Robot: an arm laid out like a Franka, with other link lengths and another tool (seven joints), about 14 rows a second.
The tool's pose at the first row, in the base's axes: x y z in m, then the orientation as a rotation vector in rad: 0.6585 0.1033 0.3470 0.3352 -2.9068 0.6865
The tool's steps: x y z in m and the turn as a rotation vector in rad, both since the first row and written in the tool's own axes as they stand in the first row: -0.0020 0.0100 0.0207 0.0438 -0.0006 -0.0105; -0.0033 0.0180 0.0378 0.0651 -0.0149 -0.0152; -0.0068 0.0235 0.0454 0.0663 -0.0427 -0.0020; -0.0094 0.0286 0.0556 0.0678 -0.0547 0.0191; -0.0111 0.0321 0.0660 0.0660 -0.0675 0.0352; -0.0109 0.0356 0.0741 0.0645 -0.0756 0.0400; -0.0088 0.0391 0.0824 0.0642 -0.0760 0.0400; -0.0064 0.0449 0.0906 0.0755 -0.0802 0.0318; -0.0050 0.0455 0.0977 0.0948 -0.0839 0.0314
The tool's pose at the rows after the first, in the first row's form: 0.6563 0.1030 0.3240 0.3554 -2.8920 0.7495; 0.6542 0.1024 0.3052 0.3709 -2.8976 0.7809; 0.6556 0.1044 0.2955 0.3646 -2.9282 0.7863; 0.6561 0.1047 0.2838 0.3394 -2.9469 0.7926; 0.6560 0.1033 0.2728 0.3214 -2.9653 0.7931; 0.6543 0.1026 0.2642 0.3177 -2.9751 0.7920; 0.6508 0.1015 0.2557 0.3178 -2.9755 0.7915; 0.6464 0.1024 0.2464 0.3331 -2.9732 0.8075; 0.6443 0.0994 0.2401 0.3374 -2.9705 0.8368
